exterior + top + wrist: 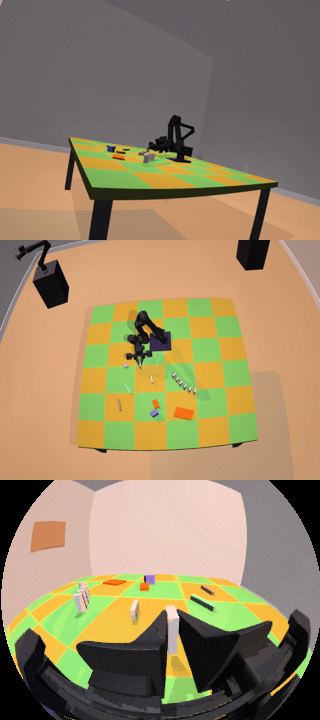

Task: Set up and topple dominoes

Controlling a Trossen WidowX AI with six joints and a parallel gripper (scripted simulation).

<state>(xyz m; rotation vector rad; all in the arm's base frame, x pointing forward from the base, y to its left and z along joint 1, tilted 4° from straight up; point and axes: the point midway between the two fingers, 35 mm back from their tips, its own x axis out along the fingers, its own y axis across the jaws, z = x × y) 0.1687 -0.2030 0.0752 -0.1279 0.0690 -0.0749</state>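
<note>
The green bar is 13 cm ahead of my gripper tip, 12 cm to the right of it and 6 cm below it. The rest, counted from my gripper tip: brown bar (23 cm ahead, 21 cm to the right, 6 cm below); then grey block (6 cm behind, 11 cm to the right, 6 cm below); then orange block (28 cm ahead, 5 cm to the left, 6 cm below).
</note>
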